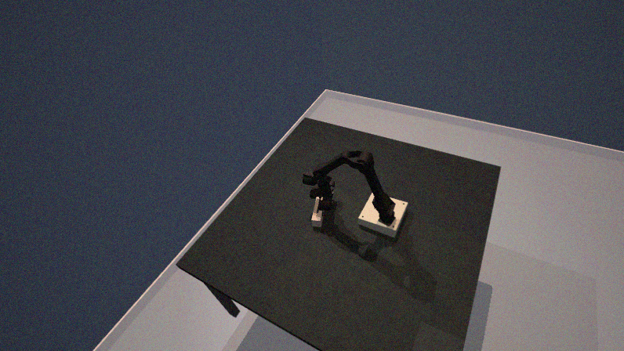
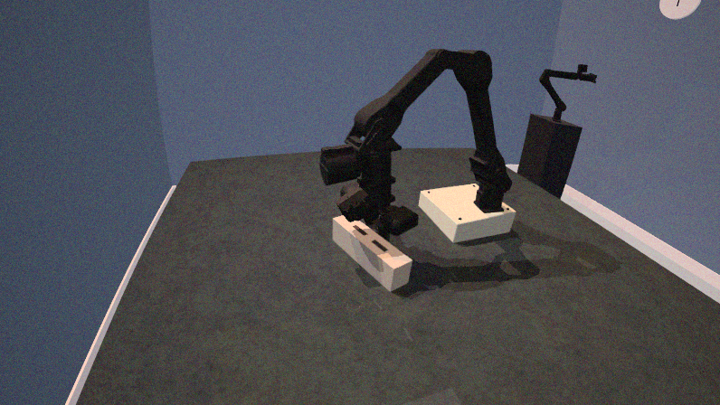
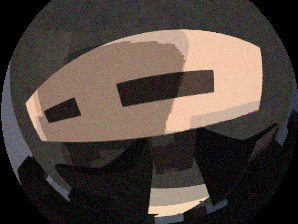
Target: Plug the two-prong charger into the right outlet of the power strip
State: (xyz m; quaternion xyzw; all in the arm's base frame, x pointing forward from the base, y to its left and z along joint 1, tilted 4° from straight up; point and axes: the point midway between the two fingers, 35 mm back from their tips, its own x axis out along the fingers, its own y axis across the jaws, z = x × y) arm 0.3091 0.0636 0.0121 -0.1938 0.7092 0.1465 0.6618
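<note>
The dark charger lies 2 cm ahead of my gripper tip, 1 cm to the left of it and 1 cm above it.
</note>
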